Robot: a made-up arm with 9 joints. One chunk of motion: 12 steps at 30 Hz.
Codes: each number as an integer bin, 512 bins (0 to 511) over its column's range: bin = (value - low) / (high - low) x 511, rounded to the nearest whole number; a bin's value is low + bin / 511 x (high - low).
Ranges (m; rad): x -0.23..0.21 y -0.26..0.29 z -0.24..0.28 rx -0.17..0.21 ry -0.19..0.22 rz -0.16..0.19
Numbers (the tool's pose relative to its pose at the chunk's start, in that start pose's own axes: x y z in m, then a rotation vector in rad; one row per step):
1: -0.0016 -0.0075 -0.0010 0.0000 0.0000 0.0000
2: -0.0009 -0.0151 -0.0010 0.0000 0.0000 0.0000
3: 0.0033 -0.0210 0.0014 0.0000 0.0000 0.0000
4: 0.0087 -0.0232 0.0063 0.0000 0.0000 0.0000
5: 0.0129 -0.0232 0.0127 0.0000 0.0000 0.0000
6: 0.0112 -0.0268 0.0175 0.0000 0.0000 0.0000
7: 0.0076 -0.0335 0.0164 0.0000 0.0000 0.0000
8: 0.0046 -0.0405 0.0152 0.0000 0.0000 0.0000
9: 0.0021 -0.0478 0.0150 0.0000 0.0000 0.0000
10: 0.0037 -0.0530 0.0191 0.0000 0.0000 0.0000
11: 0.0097 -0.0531 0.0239 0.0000 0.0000 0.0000
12: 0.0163 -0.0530 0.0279 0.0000 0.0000 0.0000
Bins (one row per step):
1: 265 235 235 229 237 234
2: 266 228 235 229 237 234
3: 271 222 237 229 237 234
4: 277 220 242 229 237 234
5: 282 220 248 229 237 234
6: 280 217 253 229 237 234
7: 276 210 252 229 237 234
8: 272 204 251 229 237 234
9: 270 197 251 229 237 234
10: 271 192 255 229 237 234
11: 278 192 259 229 237 234
12: 286 192 263 229 237 234

